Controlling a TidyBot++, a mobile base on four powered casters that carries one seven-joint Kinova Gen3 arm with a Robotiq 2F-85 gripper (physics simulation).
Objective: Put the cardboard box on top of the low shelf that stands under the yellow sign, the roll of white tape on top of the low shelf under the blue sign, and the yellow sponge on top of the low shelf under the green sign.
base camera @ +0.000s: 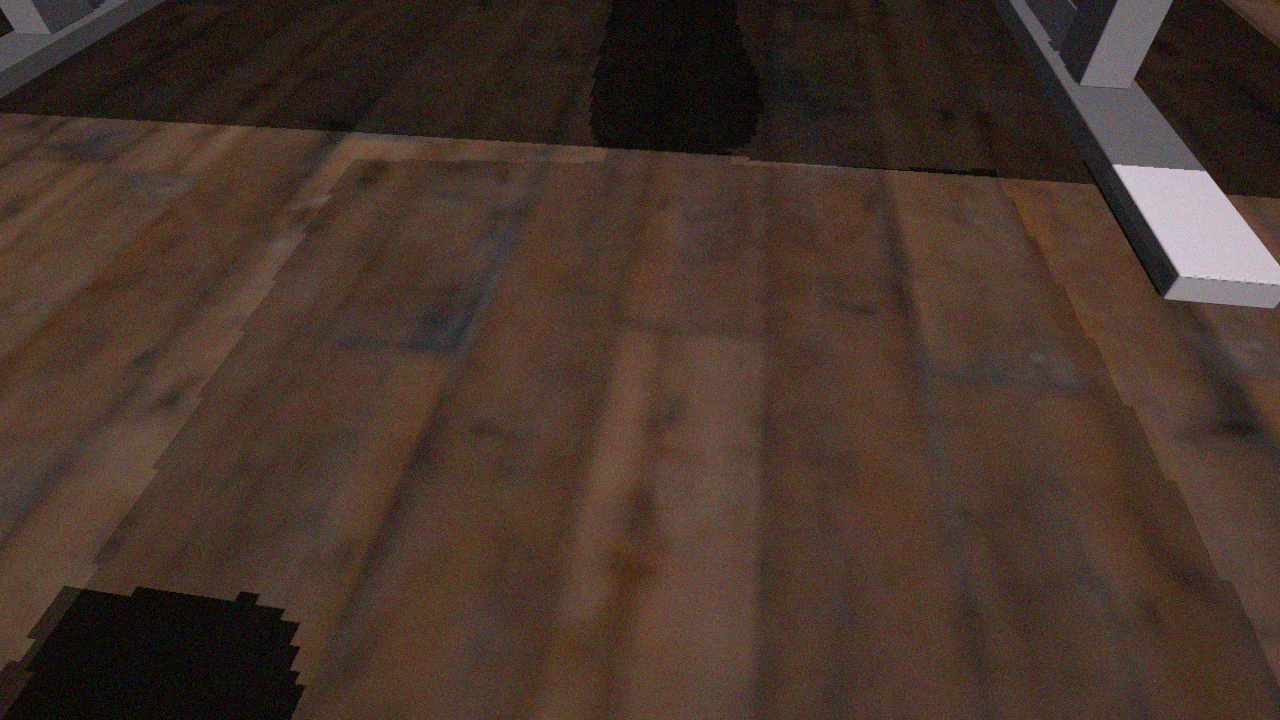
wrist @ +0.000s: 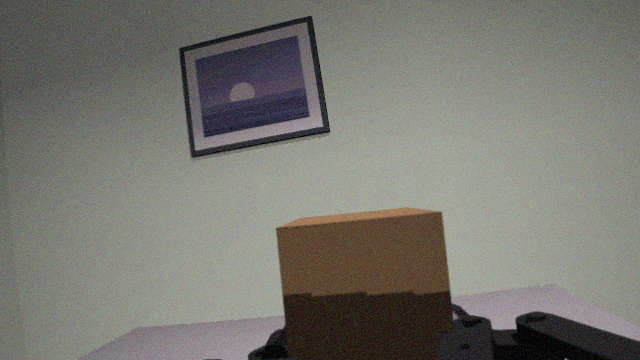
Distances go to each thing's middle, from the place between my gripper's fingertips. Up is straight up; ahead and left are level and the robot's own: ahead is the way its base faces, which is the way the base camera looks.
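There is a framed picture (wrist: pixel 264 85) 1180 mm ahead of my hand, 290 mm to the left of it and 540 mm above it. I also see the cardboard box (wrist: pixel 381 277), and that box sits 10 mm above my hand and 20 mm behind it.
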